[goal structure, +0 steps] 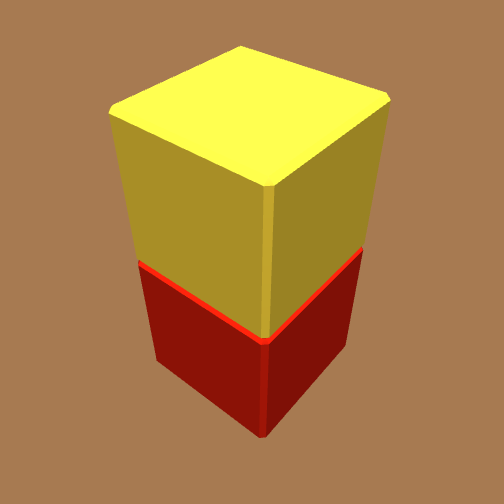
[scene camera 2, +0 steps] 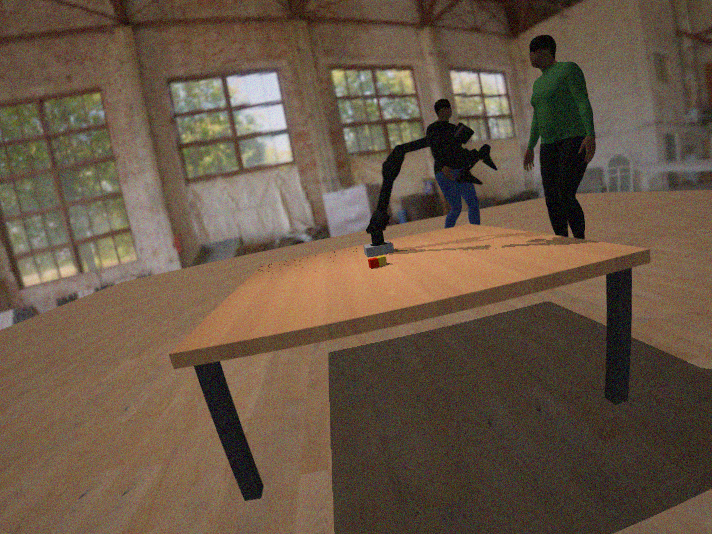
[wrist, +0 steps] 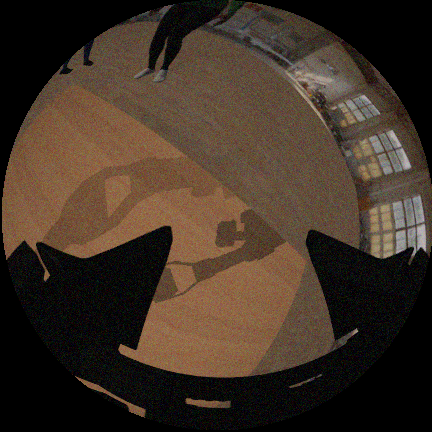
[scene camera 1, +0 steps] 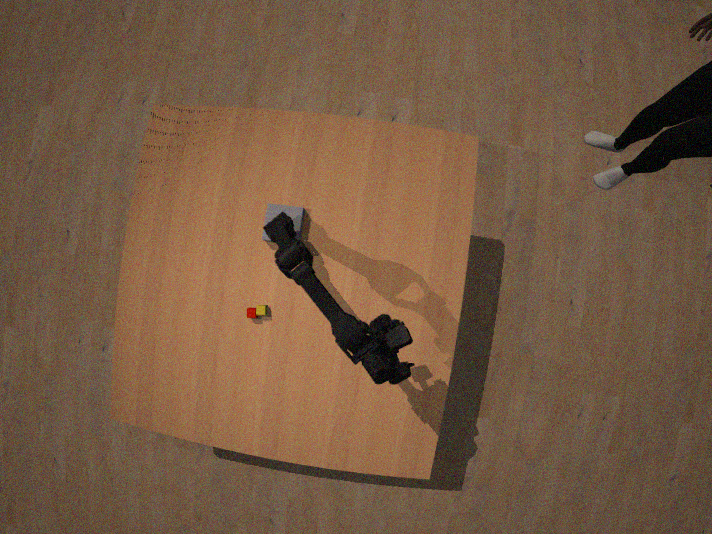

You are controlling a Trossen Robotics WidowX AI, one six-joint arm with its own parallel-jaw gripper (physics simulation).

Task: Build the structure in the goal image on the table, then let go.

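Places are measured from the arm's base along level axes (x back, y right, z up), in centimetres.
Pixels of known places: gripper, fingertip midpoint: (scene camera 2: pixel 489 177) (wrist: pixel 243 235) (scene camera 1: pixel 407 350); arm's base, link origin: (scene camera 2: pixel 378 244) (scene camera 1: pixel 282 228).
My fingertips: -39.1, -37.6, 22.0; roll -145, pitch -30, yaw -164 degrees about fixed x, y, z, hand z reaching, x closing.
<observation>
For each thing: its top centre in the pictures, then the offset to it from my fingertips, as dx, dy, dz. Level surfaces: height alone.
- small red cube, top centre: (scene camera 1: pixel 251 313) (scene camera 2: pixel 372 258) +11.0, +50.3, -23.0
- small yellow cube, top centre: (scene camera 1: pixel 260 310) (scene camera 2: pixel 380 256) +11.9, +46.9, -23.0
- wooden table, surface height: dz -26.3
A small red cube (scene camera 1: pixel 251 313) (scene camera 2: pixel 373 263) and a small yellow cube (scene camera 1: pixel 262 310) (scene camera 2: pixel 381 261) sit side by side on the wooden table (scene camera 1: pixel 189 367) (scene camera 2: pixel 287 310). They look to be touching or nearly so. My gripper (scene camera 2: pixel 487 175) (wrist: pixel 243 235) is open, with nothing between its fingers. It hangs high above the table, well away from the cubes, toward the right table edge in the first scene view. The fingers are partly hidden by the arm there. The cubes do not show in the wrist view.
The arm stands on a grey base block (scene camera 1: pixel 296 211) (scene camera 2: pixel 376 250), beyond the cubes in the second scene view. A person in green (scene camera 2: pixel 560 103) and a person in black and blue (scene camera 2: pixel 441 137) stand off the table. Arm shadows cross the table.
</observation>
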